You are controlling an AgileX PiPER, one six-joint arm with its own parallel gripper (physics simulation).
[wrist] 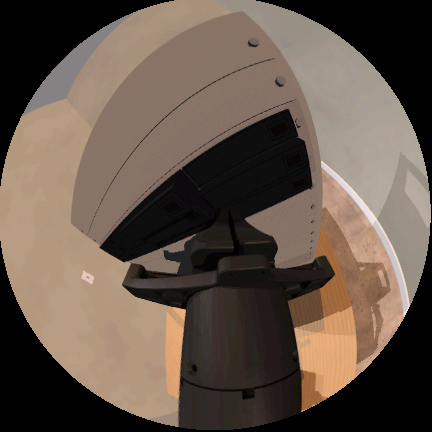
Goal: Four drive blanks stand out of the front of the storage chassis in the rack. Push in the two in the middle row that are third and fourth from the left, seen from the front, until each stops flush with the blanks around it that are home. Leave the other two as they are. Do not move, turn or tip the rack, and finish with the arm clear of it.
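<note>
The rack (150, 115) fills the upper middle of the wrist view as a large tan front with bolts along its right edge. The storage chassis shows as a band of black drive blanks across it. At the right of the band, a blank (260, 167) in the middle of three rows has its end standing out past its neighbours. Left of centre, a dark side face (192, 192) shows beside other blanks (135, 225). My gripper (226, 213) is shut and empty, its tips overlapping the lower edge of the band near its middle. The tips hide part of the blanks; contact cannot be told.
A wooden surface (340, 325) shows below the rack at the right, with shadows on it. Beyond it lies a speckled brown surface (350, 235) with a pale curved edge. A small white plate (87, 277) is on the tan surface at the left.
</note>
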